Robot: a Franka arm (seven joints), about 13 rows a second.
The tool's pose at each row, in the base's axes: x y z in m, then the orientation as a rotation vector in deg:
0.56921 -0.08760 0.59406 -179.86 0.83 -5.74
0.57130 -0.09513 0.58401 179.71 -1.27 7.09
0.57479 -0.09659 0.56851 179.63 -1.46 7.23
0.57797 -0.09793 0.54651 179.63 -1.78 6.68
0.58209 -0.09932 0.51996 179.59 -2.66 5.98
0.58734 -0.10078 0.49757 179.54 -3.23 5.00
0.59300 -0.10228 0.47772 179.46 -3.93 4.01
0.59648 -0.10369 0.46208 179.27 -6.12 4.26
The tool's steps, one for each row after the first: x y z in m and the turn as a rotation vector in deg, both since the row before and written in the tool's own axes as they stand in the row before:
0.00151 0.00752 0.01016 -0.20 0.86 0.27
0.00228 0.00138 0.01573 -0.08 0.09 0.12
0.00142 0.00122 0.02219 -0.03 -0.35 0.20
0.00216 0.00122 0.02679 -0.08 -0.45 0.56
0.00379 0.00121 0.02270 -0.09 -0.62 0.36
0.00459 0.00119 0.02014 -0.11 -0.63 0.44
0.00283 0.00115 0.01579 -0.15 0.16 1.40

